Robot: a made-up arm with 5 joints. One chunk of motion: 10 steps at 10 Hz.
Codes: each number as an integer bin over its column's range. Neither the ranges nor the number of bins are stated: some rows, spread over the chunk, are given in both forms.
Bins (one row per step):
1: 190 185 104 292 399
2: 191 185 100 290 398
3: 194 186 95 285 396
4: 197 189 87 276 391
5: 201 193 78 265 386
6: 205 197 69 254 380
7: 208 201 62 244 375
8: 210 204 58 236 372
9: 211 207 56 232 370
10: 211 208 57 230 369
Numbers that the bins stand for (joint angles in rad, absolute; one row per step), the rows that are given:
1: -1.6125 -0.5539 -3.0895 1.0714 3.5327
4: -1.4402 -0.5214 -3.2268 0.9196 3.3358
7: -1.1694 -0.4237 -3.4289 0.6159 2.9419
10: -1.0955 -0.3667 -3.4693 0.4830 2.7942
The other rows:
2: -1.5879 -0.5539 -3.1218 1.0524 3.5081
3: -1.5140 -0.5458 -3.1622 1.0050 3.4589
5: -1.3417 -0.4888 -3.2996 0.8152 3.2127
6: -1.2432 -0.4562 -3.3723 0.7108 3.0650
8: -1.1201 -0.3993 -3.4612 0.5399 2.8680
9: -1.0955 -0.3748 -3.4774 0.5020 2.8188

